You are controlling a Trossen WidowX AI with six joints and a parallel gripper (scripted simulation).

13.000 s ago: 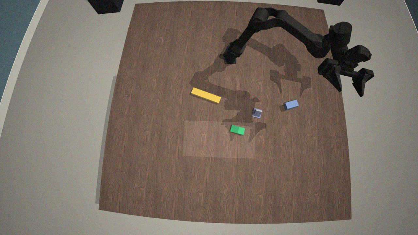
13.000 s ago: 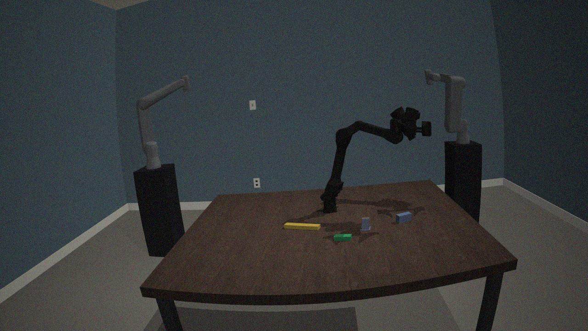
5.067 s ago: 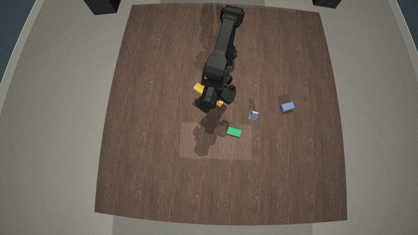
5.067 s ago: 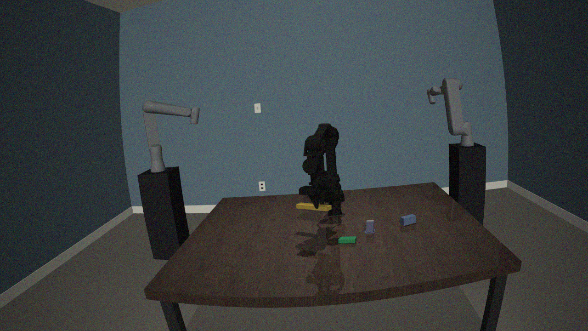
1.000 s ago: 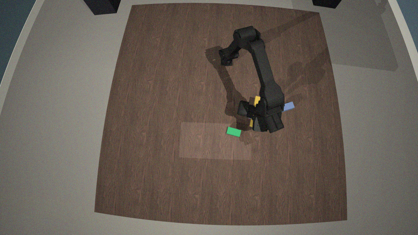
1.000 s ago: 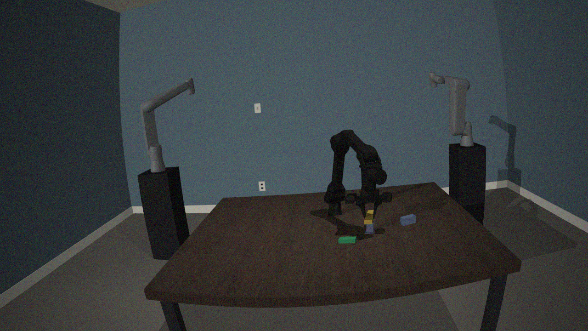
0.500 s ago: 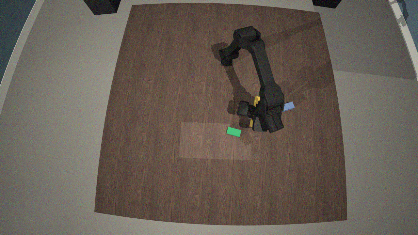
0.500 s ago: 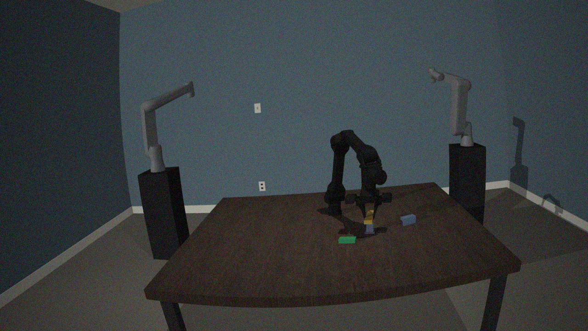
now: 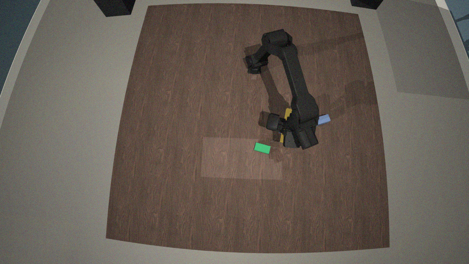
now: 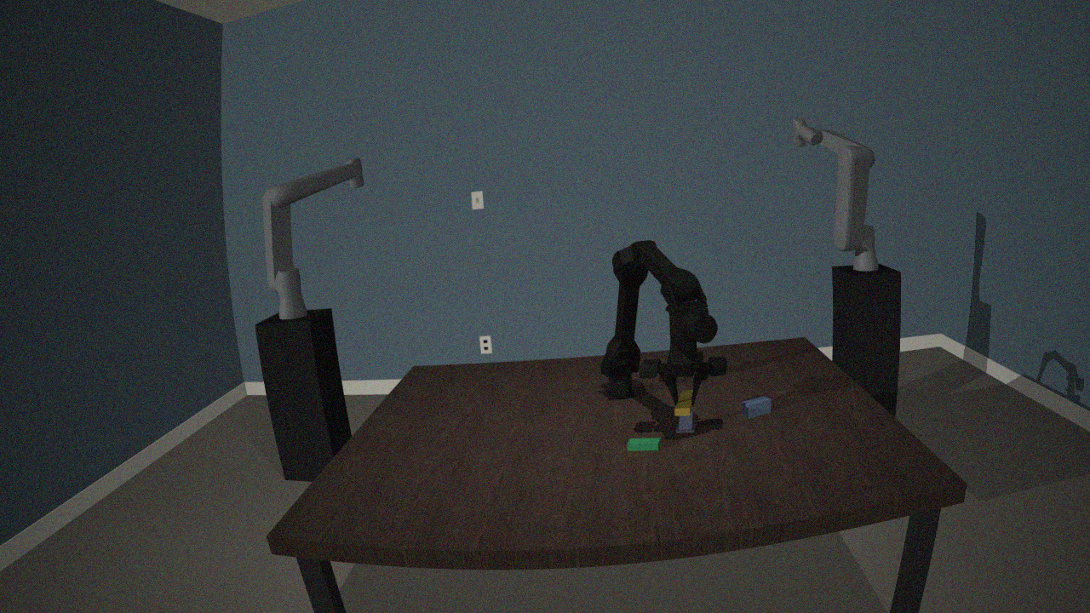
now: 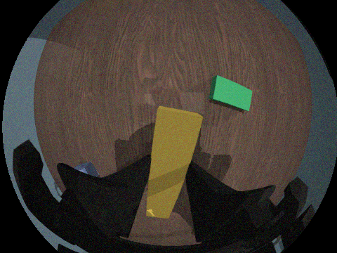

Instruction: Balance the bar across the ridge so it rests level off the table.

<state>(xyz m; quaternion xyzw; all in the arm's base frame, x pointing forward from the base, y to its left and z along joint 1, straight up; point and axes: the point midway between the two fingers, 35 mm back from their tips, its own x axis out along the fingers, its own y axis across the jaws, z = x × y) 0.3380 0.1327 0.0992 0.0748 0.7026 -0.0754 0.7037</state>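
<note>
My gripper tip is now 30 mm past the yellow bar and 10 mm to the right of it. From my gripper tip the other things lie so: pale blue block 70 mm behind, 190 mm to the left, 50 mm below; green block 60 mm ahead, 90 mm to the right, 60 mm below.
</note>
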